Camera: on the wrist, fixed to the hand. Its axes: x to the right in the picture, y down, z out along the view.
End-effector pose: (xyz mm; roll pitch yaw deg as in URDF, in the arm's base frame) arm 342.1 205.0 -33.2 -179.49 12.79 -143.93
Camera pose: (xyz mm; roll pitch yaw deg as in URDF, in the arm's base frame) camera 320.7 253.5 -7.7 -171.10 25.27 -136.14
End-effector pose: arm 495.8 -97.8 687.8 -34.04 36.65 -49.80
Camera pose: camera 491.7 -46.5 659.4 -27.51 22.22 -48.40
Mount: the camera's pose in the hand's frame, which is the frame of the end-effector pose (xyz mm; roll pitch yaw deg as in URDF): -16.6 51.6 -22.8 6.62 -12.65 -7.10
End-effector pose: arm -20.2 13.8 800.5 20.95 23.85 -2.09
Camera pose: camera -34.5 70.7 804.6 23.06 14.12 -13.44
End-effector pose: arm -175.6 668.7 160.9 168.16 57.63 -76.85
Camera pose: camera -215.9 639.9 192.5 -174.19 71.05 -63.84
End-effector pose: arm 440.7 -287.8 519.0 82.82 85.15 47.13
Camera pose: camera 451.2 -233.7 539.6 -3.26 76.55 -45.36
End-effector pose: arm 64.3 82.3 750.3 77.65 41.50 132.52
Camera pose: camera 27.8 72.9 795.4 70.19 44.01 113.05
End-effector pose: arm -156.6 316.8 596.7 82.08 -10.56 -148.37
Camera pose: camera -119.6 304.7 640.8 89.78 -5.15 -161.93
